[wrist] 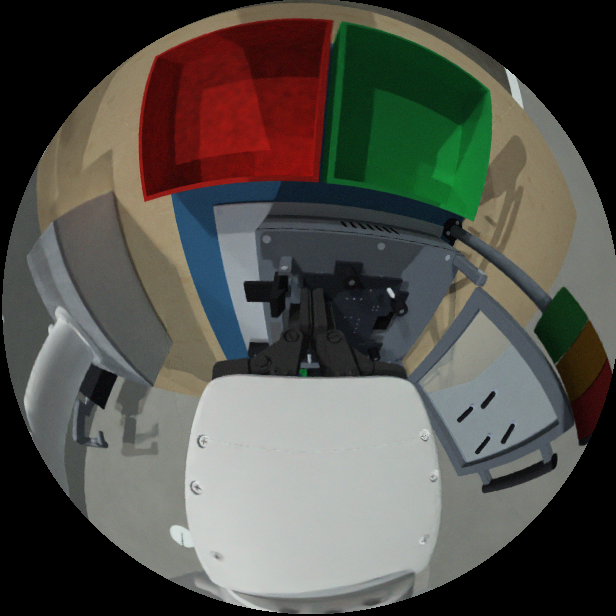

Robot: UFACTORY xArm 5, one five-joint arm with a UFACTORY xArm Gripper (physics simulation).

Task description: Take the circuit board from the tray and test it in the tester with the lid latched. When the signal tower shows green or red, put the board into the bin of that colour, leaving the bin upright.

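My gripper (310,294) hangs over the grey tester (350,270), its two dark fingers pressed together with nothing visible between them. Below and to the right of the fingers a dark circuit board (362,310) lies flat in the tester's black nest. The tester's lid (494,390) is swung open to the right, its black handle (520,474) at the outer end. The signal tower (577,359) at the right edge shows dim green, amber and red bands, none lit. The red bin (229,109) and the green bin (407,114) stand upright and empty beyond the tester.
A blue mat (198,264) lies under the tester on the tan table top. A grey tray (97,287) sits at the left. A grey cable (499,261) runs from the tester to the tower. A black latch piece (264,290) sticks out on the tester's left.
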